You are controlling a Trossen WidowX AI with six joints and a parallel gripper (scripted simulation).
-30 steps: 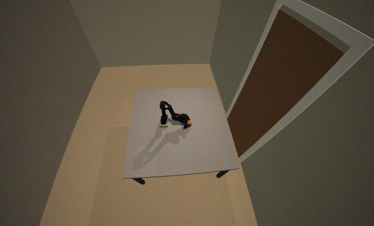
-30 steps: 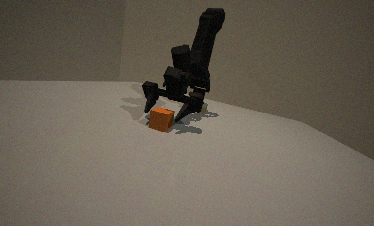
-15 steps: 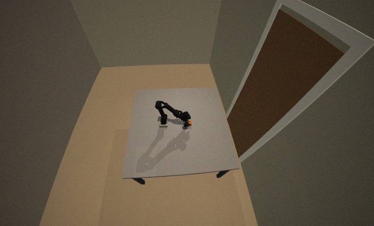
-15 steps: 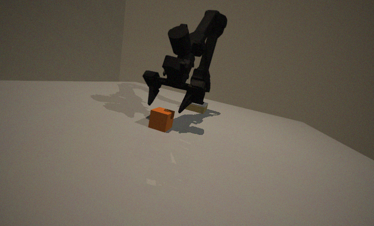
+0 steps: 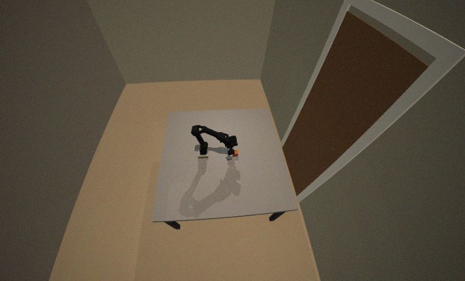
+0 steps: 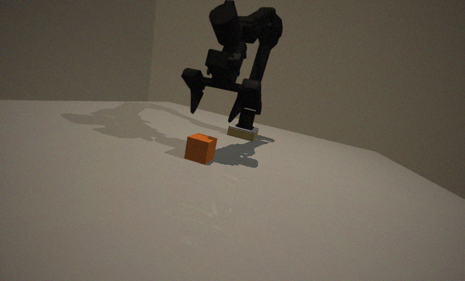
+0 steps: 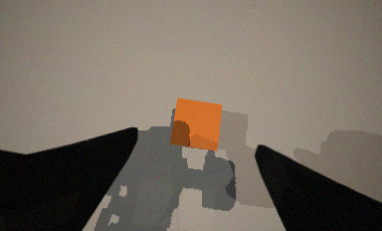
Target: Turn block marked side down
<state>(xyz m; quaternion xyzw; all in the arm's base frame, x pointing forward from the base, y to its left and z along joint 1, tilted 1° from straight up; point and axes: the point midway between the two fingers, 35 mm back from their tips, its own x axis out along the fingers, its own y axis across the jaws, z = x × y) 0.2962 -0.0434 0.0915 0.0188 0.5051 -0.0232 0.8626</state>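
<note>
Right now my gripper tip is 10 mm short of the orange block and 70 mm above it.
</note>
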